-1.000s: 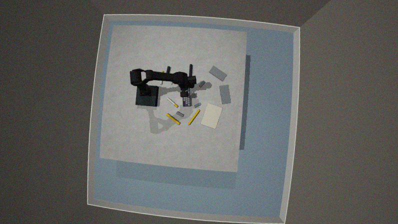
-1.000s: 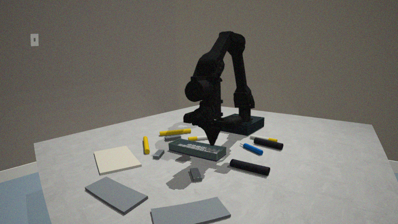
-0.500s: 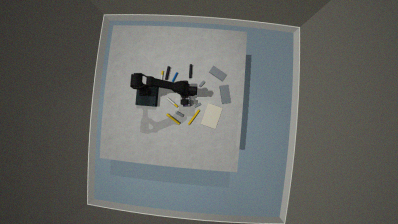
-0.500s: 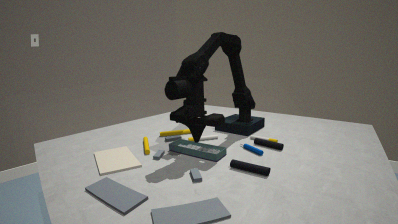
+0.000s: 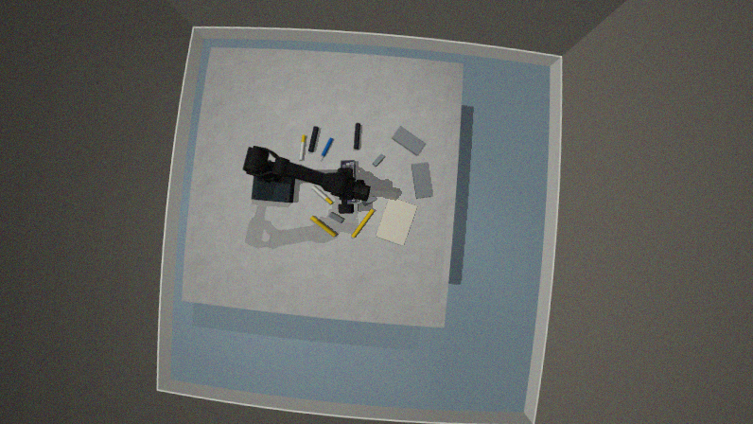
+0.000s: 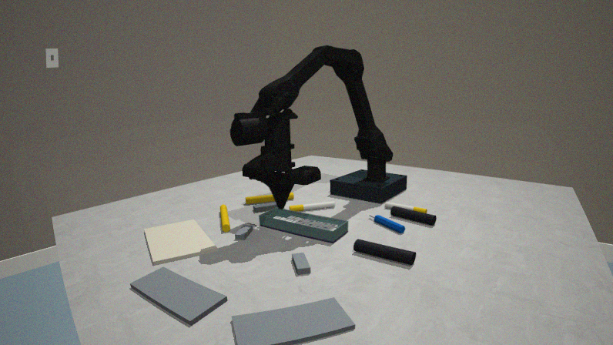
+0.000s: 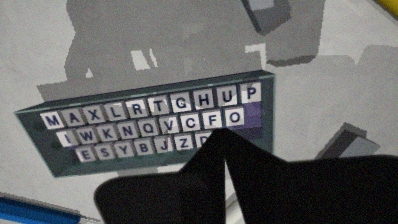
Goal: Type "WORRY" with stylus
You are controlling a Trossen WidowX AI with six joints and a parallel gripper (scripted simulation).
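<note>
Right now my gripper tip is 200 mm to the right of the blue stylus, 120 mm past it and 30 mm above it. Also, from my gripper tip: cream notepad (220 mm ahead, 130 mm to the right, 40 mm below).
</note>
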